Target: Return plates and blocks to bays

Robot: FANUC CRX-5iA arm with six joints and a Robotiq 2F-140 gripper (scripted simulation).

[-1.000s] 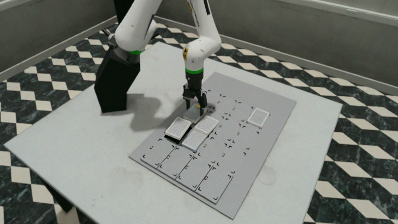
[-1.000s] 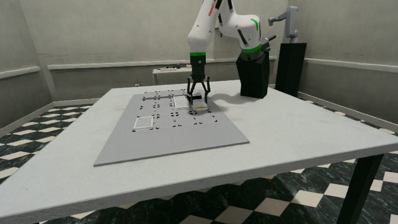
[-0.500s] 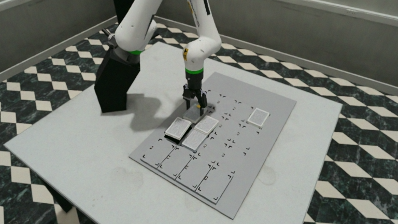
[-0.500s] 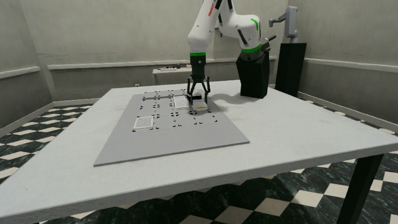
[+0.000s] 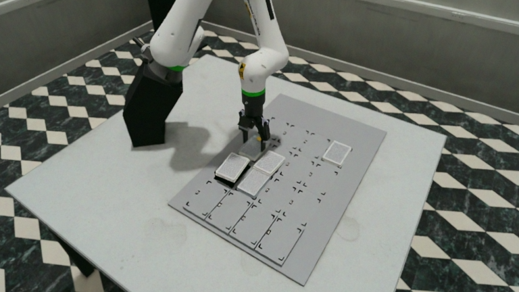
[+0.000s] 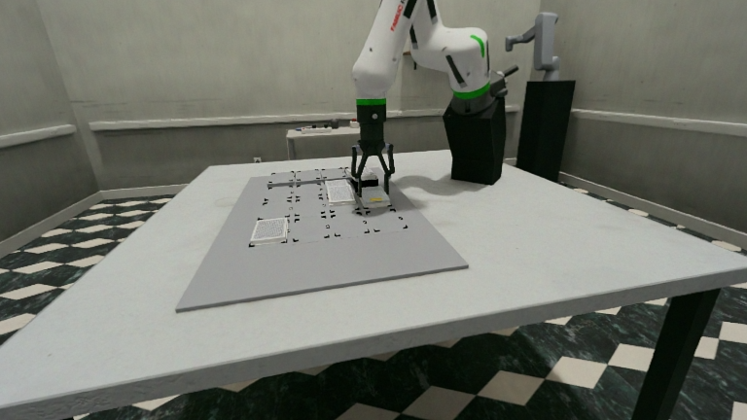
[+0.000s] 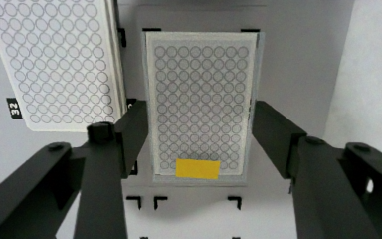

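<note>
My gripper is now 20 mm above the lid. Also, from my hand: 384-well plate: 310 mm ahead, 180 mm to the left, 40 mm below; black deep-well block: 160 mm to the right, 30 mm below, 10 mm ahead.
</note>
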